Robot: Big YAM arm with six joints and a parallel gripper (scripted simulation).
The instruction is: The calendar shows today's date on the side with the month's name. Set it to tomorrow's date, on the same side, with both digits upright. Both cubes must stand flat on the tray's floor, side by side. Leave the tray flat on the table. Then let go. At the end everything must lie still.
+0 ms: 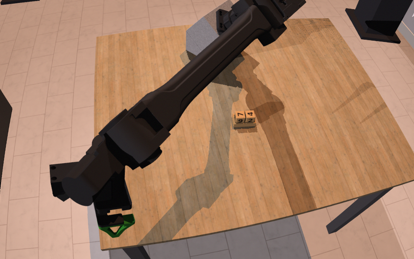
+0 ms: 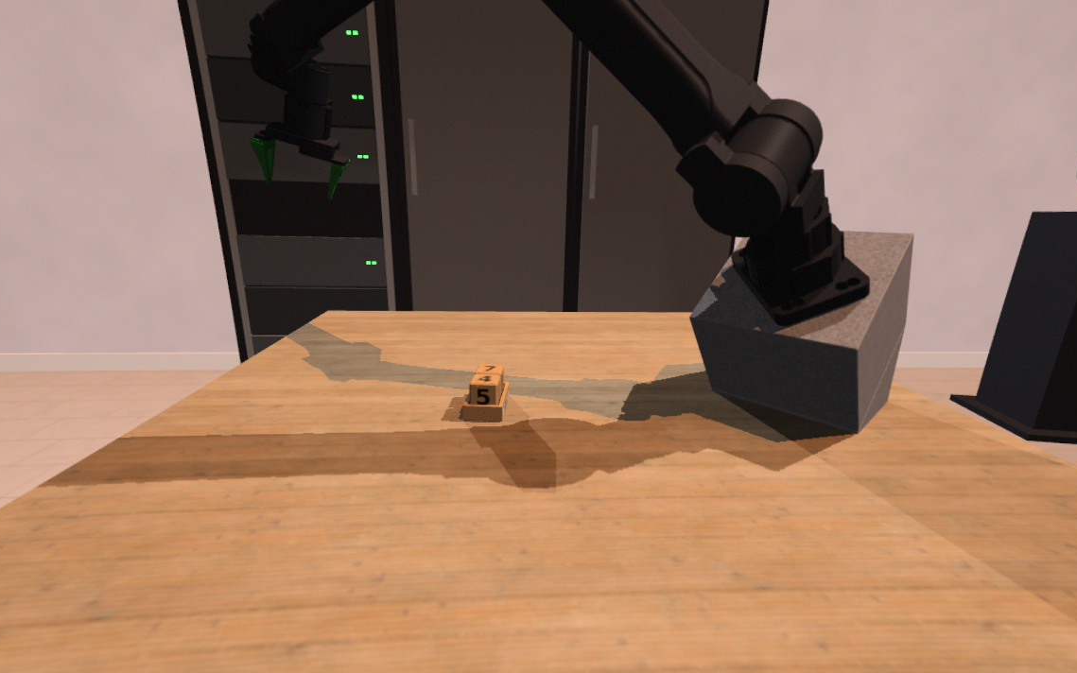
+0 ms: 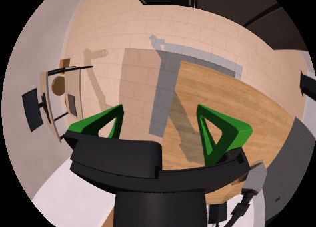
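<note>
The cube is 410 mm behind my hand, 370 mm to the left of it and 220 mm below it. From my hand the other things lie so: wooden calendar tray: 410 mm behind, 350 mm to the left, 230 mm below.
</note>
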